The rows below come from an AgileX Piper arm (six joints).
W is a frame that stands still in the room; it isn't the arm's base.
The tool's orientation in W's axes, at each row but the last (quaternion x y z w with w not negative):
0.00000, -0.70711, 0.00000, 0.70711
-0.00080, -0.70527, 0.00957, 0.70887
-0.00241, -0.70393, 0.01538, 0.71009
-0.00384, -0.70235, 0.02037, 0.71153
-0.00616, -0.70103, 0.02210, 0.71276
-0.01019, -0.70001, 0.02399, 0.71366
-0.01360, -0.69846, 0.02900, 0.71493
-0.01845, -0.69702, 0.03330, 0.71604
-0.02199, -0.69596, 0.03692, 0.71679
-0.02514, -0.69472, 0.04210, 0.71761
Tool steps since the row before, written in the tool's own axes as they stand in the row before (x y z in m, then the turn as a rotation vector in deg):
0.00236, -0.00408, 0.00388, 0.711, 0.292, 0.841
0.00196, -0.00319, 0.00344, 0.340, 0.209, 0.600
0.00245, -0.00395, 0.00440, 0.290, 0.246, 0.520
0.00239, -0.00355, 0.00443, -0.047, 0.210, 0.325
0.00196, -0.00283, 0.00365, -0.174, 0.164, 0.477
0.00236, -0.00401, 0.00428, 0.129, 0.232, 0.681
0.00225, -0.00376, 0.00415, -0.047, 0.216, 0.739
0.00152, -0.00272, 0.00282, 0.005, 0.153, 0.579
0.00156, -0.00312, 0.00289, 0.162, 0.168, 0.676
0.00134, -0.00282, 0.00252, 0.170, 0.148, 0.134
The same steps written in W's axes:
-0.00388, -0.00408, 0.00236, -0.841, 0.292, 0.711
-0.00339, -0.00320, 0.00202, -0.601, 0.207, 0.340
-0.00431, -0.00397, 0.00259, -0.522, 0.244, 0.288
-0.00431, -0.00357, 0.00257, -0.330, 0.201, -0.050
-0.00355, -0.00283, 0.00213, -0.483, 0.146, -0.172
-0.00415, -0.00397, 0.00263, -0.683, 0.225, 0.131
-0.00401, -0.00370, 0.00257, -0.745, 0.197, -0.042
-0.00272, -0.00266, 0.00179, -0.582, 0.141, 0.010
-0.00277, -0.00304, 0.00190, -0.675, 0.167, 0.168
-0.00240, -0.00274, 0.00168, -0.132, 0.160, 0.160

